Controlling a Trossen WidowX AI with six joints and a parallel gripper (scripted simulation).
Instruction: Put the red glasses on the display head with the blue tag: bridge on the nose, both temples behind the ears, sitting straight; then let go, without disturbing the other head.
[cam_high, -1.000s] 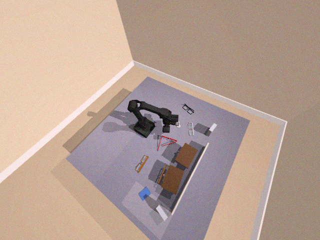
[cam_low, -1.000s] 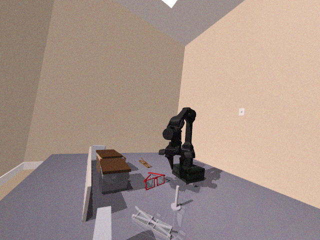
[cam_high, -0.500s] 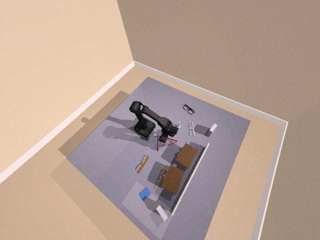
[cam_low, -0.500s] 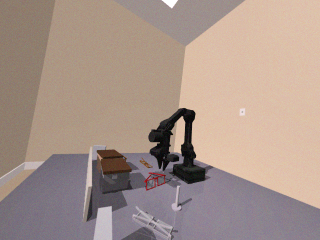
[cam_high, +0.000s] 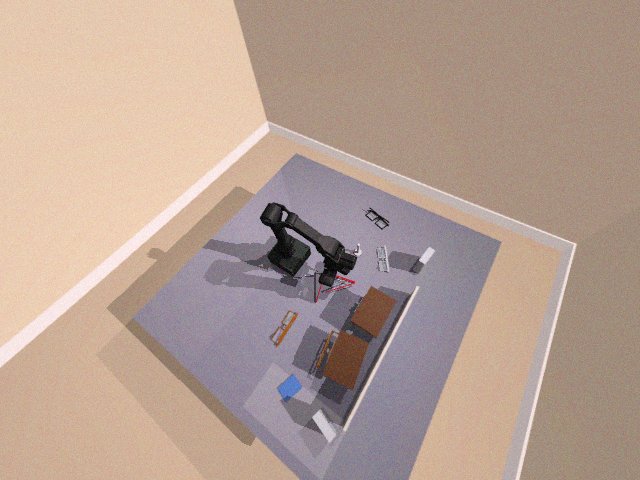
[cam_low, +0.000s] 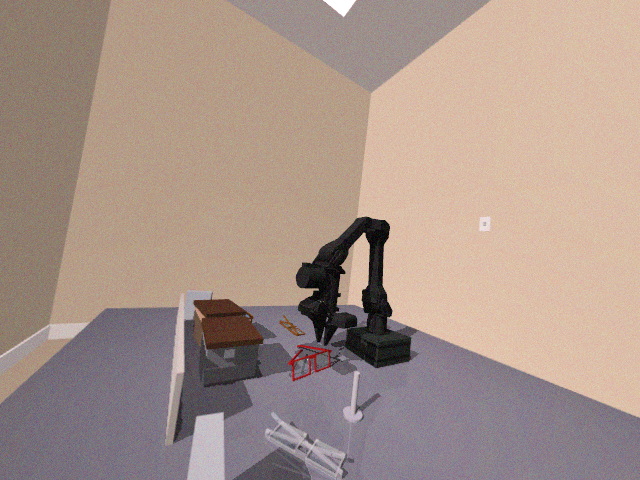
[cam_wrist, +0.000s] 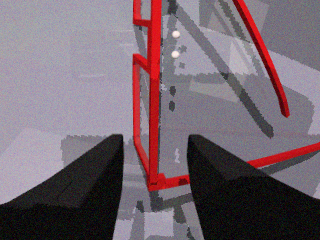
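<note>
The white post is 2 cm ahead of my gripper tip, 19 cm to the left of it and 4 cm below it. Round my gripper tip: blue tag 13 cm ahead, 48 cm to the right, 7 cm below; long low white wall 36 cm ahead, 16 cm to the right, 1 cm below.
</note>
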